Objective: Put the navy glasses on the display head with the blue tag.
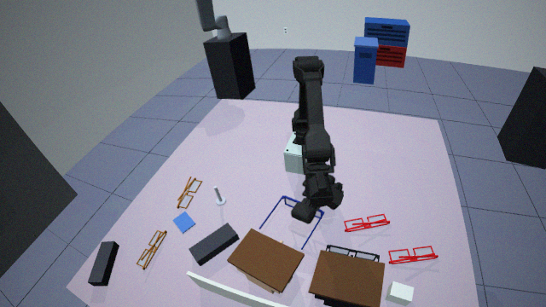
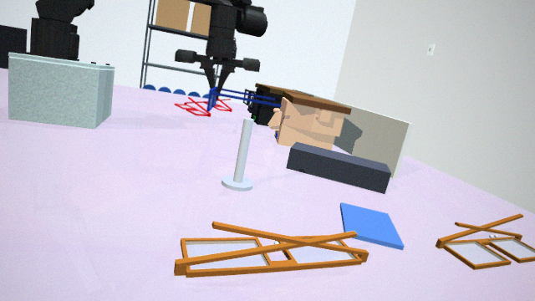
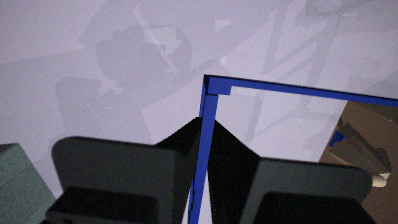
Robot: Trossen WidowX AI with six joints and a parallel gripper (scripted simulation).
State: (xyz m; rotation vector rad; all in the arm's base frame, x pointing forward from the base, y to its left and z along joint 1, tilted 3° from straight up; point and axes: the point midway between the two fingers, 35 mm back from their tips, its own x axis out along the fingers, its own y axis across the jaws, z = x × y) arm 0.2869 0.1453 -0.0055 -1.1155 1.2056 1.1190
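The display head lies 19 cm ahead of my gripper tip, 6 cm to the right of it and 1 cm below it. Round my gripper tip: white panel (31 cm ahead, 6 cm to the left, 1 cm below); white cube (16 cm ahead, 31 cm to the left, 4 cm below); white post (4 cm ahead, 36 cm to the right, 4 cm below).
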